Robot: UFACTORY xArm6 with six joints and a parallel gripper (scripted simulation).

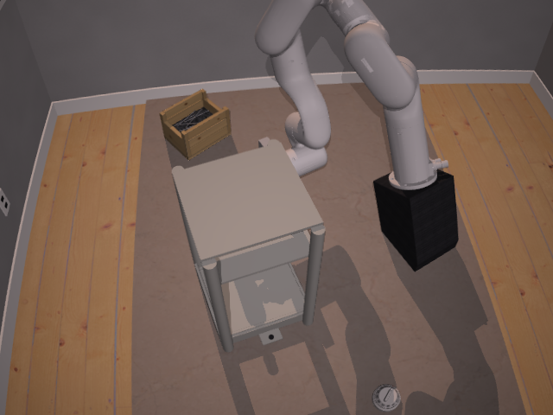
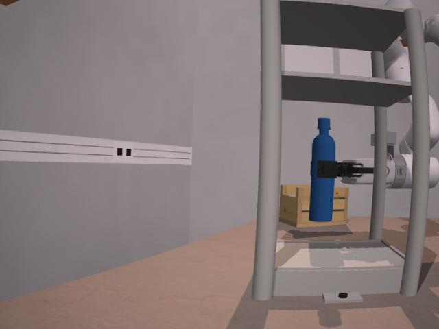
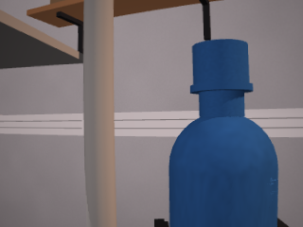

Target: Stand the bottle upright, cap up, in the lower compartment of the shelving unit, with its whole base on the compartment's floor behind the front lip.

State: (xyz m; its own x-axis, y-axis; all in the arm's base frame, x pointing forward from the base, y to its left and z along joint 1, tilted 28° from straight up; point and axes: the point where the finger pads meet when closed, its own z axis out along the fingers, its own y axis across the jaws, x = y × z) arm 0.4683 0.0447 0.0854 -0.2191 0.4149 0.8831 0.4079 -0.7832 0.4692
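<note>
The grey shelving unit lies 200 mm to the left of my hand, 60 mm behind it and 30 mm above it. The rest, counted from my hand: wooden crate (370 mm to the right, 110 mm below, 90 mm ahead); then round dial (500 mm to the left, 340 mm behind, 150 mm below).
</note>
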